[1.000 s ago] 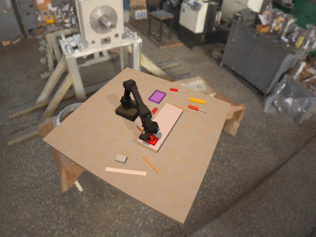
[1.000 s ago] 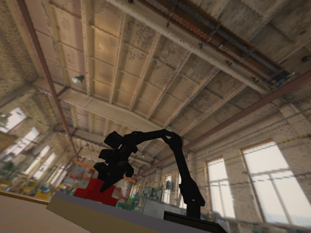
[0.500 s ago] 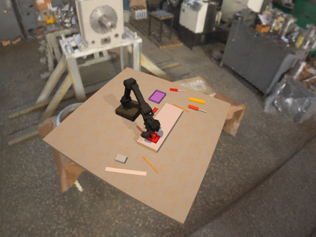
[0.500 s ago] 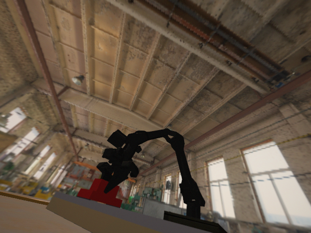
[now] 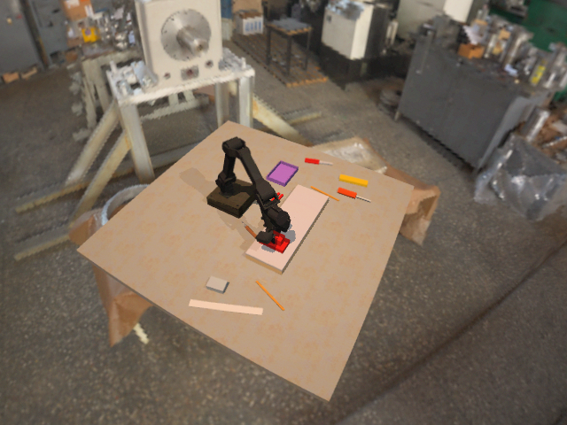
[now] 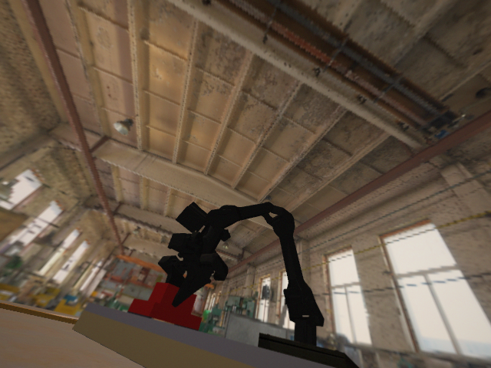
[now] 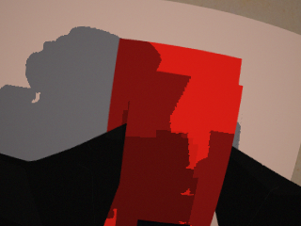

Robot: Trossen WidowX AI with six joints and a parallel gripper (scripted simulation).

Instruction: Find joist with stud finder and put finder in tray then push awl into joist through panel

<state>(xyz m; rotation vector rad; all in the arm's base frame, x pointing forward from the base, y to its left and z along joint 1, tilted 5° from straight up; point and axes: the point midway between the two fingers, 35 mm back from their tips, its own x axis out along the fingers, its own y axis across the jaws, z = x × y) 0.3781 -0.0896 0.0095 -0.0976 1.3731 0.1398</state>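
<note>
Now: gripper tip 40 mm past the indicator window, 30 mm below it and 10 mm to the left of it. The rest, counted from my gripper tip: awl (180 mm behind, 60 mm below, 10 mm to the left); then grey block (310 mm to the right, 70 mm behind, 50 mm below); then stud finder (30 mm behind, 20 mm above).
</note>
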